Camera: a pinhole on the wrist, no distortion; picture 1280 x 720 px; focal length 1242.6 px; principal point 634.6 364.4 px. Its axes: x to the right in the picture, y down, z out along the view. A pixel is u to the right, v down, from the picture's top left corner.
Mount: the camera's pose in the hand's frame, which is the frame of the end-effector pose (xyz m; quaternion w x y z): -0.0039 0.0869 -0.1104 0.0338 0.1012 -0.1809 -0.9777
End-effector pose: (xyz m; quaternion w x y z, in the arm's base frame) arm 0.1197 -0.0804 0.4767 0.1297 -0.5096 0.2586 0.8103
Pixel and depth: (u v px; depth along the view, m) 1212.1 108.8 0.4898
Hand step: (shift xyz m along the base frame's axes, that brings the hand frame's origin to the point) -0.2029 -0.1122 0.4803
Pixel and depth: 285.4 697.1 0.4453
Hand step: -0.3558 0.0794 0.1416
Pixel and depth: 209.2 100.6 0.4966
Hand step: -0.4579 -0.1292 0.1756
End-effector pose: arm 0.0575 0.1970 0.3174 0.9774 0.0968 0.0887 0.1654
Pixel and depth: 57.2 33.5 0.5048
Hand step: 0.0523 0.3651 0.4078
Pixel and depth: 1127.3 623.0 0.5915
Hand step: -0.2872 -0.0474 0.4998
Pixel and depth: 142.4 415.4 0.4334
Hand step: 0.0618 0.1939 0.3546
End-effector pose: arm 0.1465 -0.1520 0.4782 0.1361 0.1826 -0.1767 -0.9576
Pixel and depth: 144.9 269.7 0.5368
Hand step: -0.1753 -0.2119 0.4550
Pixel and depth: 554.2 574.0 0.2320
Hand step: 0.0118 -0.0731 0.1658
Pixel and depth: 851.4 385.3 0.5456
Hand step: 0.0912 -0.0555 0.4895
